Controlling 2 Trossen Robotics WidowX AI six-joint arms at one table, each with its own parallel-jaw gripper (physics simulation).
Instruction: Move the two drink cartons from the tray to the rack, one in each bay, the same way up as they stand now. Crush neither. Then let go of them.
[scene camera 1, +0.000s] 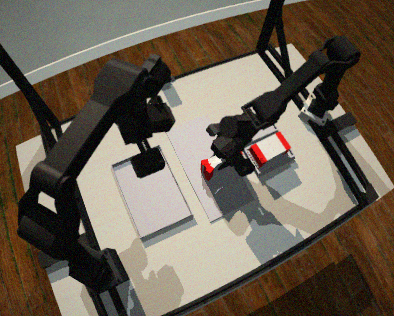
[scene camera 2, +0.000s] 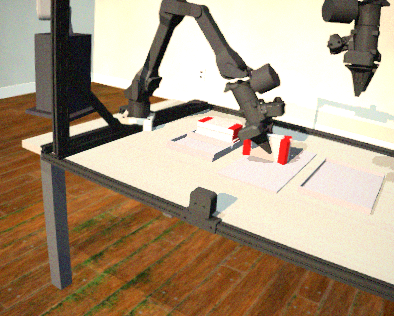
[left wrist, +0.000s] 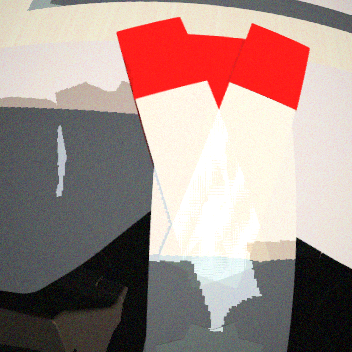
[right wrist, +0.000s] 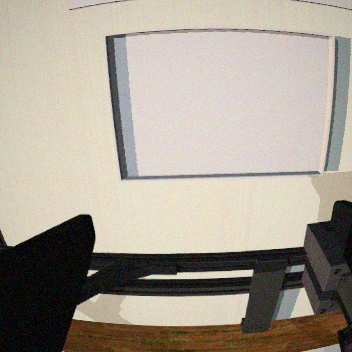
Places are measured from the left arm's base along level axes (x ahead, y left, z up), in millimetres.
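Where they show: left gripper, fingertip midpoint: (scene camera 1: 215, 165) (scene camera 2: 272, 151) (left wrist: 202, 224); right gripper, fingertip midpoint: (scene camera 1: 137, 150) (scene camera 2: 360, 94) (right wrist: 216, 221); left arm's base at its link origin: (scene camera 1: 317, 108) (scene camera 2: 138, 115); right arm's base at its link origin: (scene camera 1: 98, 272).
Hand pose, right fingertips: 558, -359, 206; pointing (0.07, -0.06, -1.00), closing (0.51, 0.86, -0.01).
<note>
Each offset is from my right fingertips to the top centre of the thing, as dx, dy, dz. "spot": to the spot under its first point. Level surfaces: height alone.
A cream drink carton with red ends @(-168, +162, -167) (scene camera 1: 209, 165) (scene camera 2: 284, 150) (left wrist: 223, 167) stands on its long edge on a flat pale mat @(dz -238) (scene camera 1: 186, 141) (scene camera 2: 258, 175). My left gripper (scene camera 1: 224, 161) (scene camera 2: 265, 145) (left wrist: 202, 224) comes down over its middle, with a finger pressed against each side. A second carton @(spot: -289, +274, -183) (scene camera 1: 270, 148) (scene camera 2: 216, 126) lies flat on a low stepped holder @(-327, +235, -222) (scene camera 1: 278, 163) (scene camera 2: 189, 142) beside the mat. My right gripper (scene camera 1: 147, 163) (right wrist: 216, 221) is open and empty. It hangs above a shallow rimmed panel @(+23, +22, -226) (scene camera 1: 170, 229) (right wrist: 116, 105) (scene camera 2: 315, 175), which holds nothing.
A black frame rail (scene camera 1: 290, 251) (scene camera 2: 133, 191) runs round the table edge, with a small block (scene camera 2: 202, 202) on the front rail. A tall black post @(spot: -701, +67, -87) (scene camera 1: 274, 28) (scene camera 2: 61, 78) stands at one corner. The left arm's base (scene camera 1: 318, 110) sits close behind the stepped holder.
</note>
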